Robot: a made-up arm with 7 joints. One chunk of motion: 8 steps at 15 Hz.
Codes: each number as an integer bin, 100 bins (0 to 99) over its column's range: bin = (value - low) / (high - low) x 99, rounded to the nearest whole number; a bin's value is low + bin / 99 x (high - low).
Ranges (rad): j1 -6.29..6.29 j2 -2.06..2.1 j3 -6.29..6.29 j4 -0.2..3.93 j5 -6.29..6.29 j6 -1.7..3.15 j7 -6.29..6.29
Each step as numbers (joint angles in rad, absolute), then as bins.
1 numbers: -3.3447 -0.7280 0.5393 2.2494 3.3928 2.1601 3.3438
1 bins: 23 32 54 59 76 79 76
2 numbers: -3.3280 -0.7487 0.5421 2.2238 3.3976 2.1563 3.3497
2 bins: 23 31 54 58 76 79 76
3 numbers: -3.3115 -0.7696 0.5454 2.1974 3.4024 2.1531 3.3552
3 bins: 23 31 54 57 76 79 76
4 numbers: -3.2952 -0.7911 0.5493 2.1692 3.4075 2.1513 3.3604
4 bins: 24 30 54 57 76 79 76
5 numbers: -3.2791 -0.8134 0.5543 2.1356 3.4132 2.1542 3.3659
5 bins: 24 30 54 56 76 79 76
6 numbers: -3.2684 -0.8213 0.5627 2.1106 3.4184 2.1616 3.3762
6 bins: 24 29 54 55 76 79 76
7 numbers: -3.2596 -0.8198 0.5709 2.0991 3.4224 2.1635 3.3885
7 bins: 24 30 54 55 76 79 76
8 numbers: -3.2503 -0.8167 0.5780 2.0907 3.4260 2.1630 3.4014
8 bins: 24 30 54 55 76 79 76
